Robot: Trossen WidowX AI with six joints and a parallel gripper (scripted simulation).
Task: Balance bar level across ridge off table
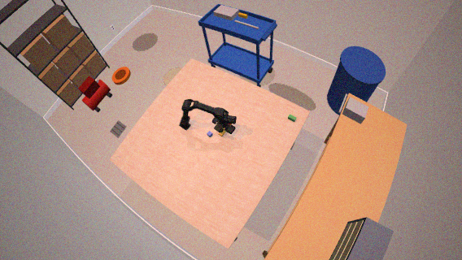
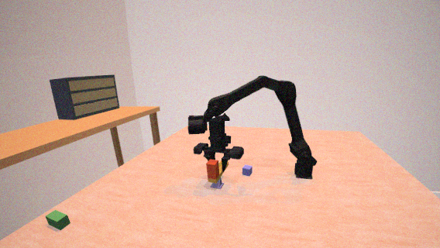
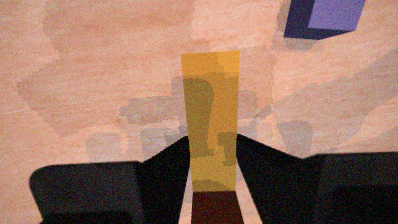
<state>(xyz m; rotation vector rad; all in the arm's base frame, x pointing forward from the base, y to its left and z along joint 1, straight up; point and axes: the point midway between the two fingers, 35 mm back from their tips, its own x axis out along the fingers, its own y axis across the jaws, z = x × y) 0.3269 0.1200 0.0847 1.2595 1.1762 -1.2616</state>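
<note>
Now: the purple cube 100 mm behind my gripper tip, 80 mm to the right of it and 30 mm below it. Round my gripper tip: green block 410 mm ahead, 380 mm to the left, 30 mm below.
</note>
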